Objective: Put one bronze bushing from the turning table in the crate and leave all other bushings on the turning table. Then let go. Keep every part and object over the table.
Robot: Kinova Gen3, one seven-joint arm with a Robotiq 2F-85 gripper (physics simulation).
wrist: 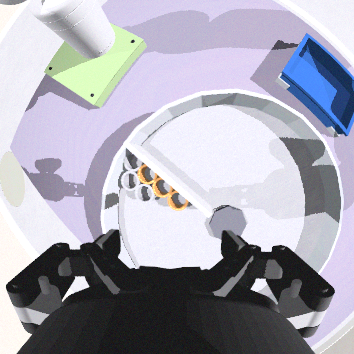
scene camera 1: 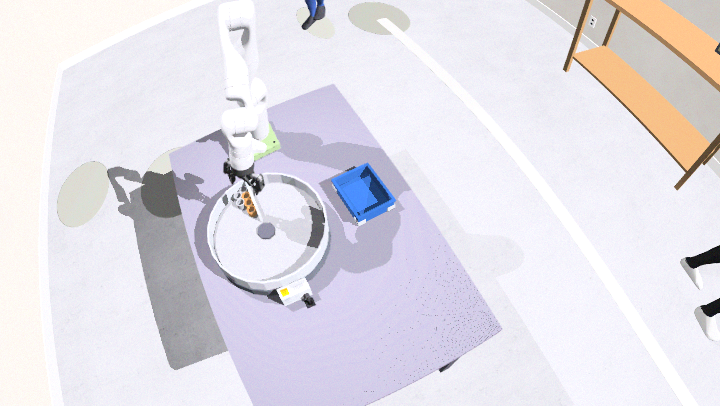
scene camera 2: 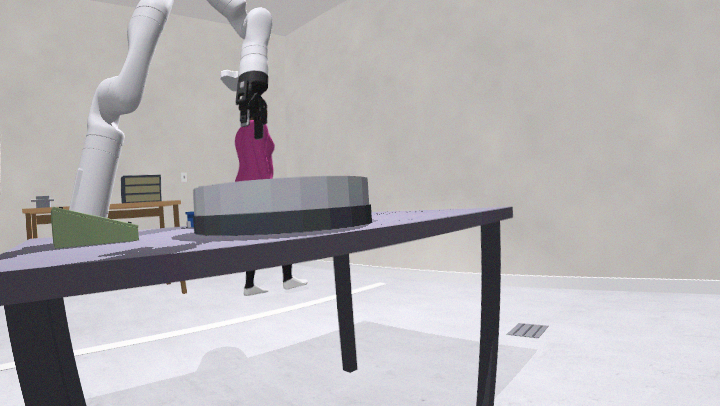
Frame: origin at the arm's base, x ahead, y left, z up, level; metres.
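Seen in the pictures: gripper, between the fingertips: (wrist: 170, 241) (scene camera 1: 244, 187) (scene camera 2: 252, 132); arm's base, origin of its link: (wrist: 95, 40) (scene camera 1: 258, 131) (scene camera 2: 88, 216).
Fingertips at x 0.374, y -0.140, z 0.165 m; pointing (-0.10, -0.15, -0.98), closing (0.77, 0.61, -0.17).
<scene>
Pixels of each thing's top centre, then the offset from my fingertips to it. "spot": a spot on its surface instead. Level surfaces: height alone.
- white bar, a spot on its surface: (wrist: 180, 185) spot: 0.025 m back, 0.019 m left, 0.125 m down
- blue crate, centre of its top: (wrist: 329, 79) (scene camera 1: 363, 189) 0.081 m ahead, 0.377 m left, 0.170 m down
- grey hub, centre of its top: (wrist: 227, 224) (scene camera 1: 266, 230) 0.078 m ahead, 0.014 m left, 0.159 m down
- white box, a spot on its surface: (scene camera 1: 297, 291) spot: 0.326 m ahead, 0.019 m left, 0.162 m down
- black part, a spot on its surface: (scene camera 1: 308, 300) spot: 0.356 m ahead, 0.038 m left, 0.194 m down
- purple table's, height of its surface: 0.220 m down
Bronze bushings (wrist: 178, 208) (wrist: 154, 187) (wrist: 139, 173) stand upright in a row along the white bar (wrist: 180, 185) on the turning table (scene camera 1: 252, 257) (scene camera 2: 282, 194) (wrist: 260, 145). Grey bushings (wrist: 123, 181) (wrist: 145, 200) stand beside them on the side away from the bar; another grey one is partly hidden near the rim. In scene camera 2 the rim hides the bushings. The blue crate (scene camera 1: 377, 212) (wrist: 311, 102) stands beside the turning table, and no bushing shows in it. My gripper (scene camera 1: 244, 180) (scene camera 2: 252, 128) (wrist: 170, 241) is open and empty, pointing down, well above the turning table's rim.
A grey hub (scene camera 1: 266, 230) (wrist: 226, 222) stands at the turning table's centre. A white box (scene camera 1: 297, 291) with a yellow patch and a black part (scene camera 1: 308, 300) adjoins the rim. The green arm base (scene camera 1: 270, 143) (scene camera 2: 85, 233) (wrist: 117, 62) stands at the purple table's (scene camera 1: 322, 353) edge.
</scene>
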